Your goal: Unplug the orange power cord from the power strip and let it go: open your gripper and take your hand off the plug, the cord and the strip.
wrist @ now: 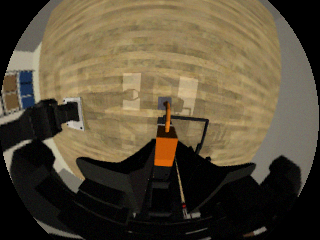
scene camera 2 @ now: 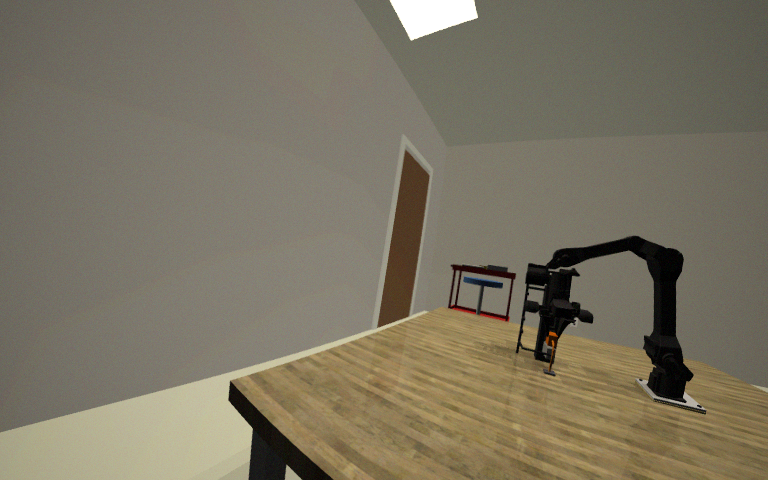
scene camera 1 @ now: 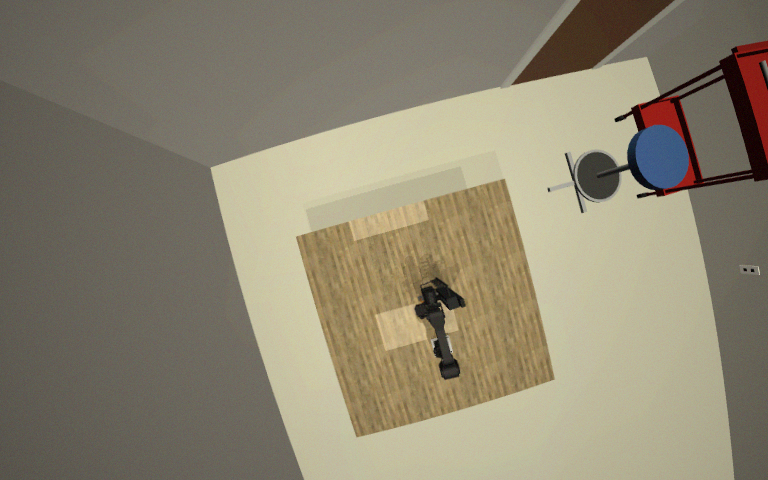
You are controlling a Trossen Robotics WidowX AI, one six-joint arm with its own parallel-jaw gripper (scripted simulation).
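The gripper (scene camera 2: 552, 337) can be seen in the scene, and the wrist camera's view has the gripper (wrist: 165, 142) as well.
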